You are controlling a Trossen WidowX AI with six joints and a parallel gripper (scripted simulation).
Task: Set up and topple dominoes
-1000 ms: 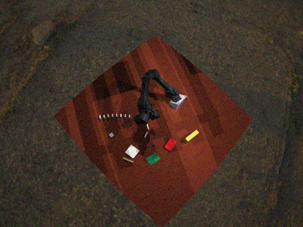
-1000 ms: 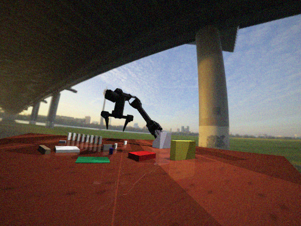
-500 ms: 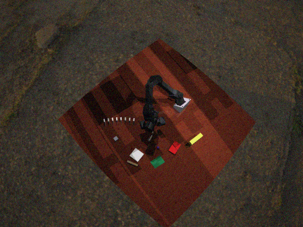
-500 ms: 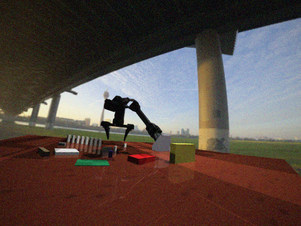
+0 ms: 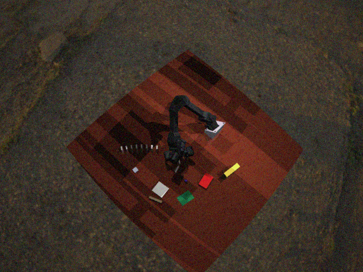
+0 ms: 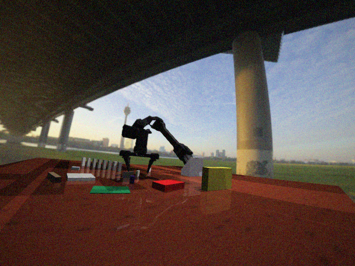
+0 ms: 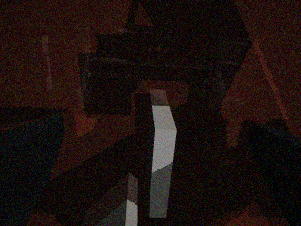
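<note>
My gripper tip is now 50 mm past the red block and 240 mm to the right of it. The rest, counted from my gripper tip: green tile 130 mm ahead, 250 mm to the left, 10 mm below; white slab 230 mm ahead, 100 mm to the left, 10 mm below; purple piece 60 mm ahead, 160 mm to the left.
</note>
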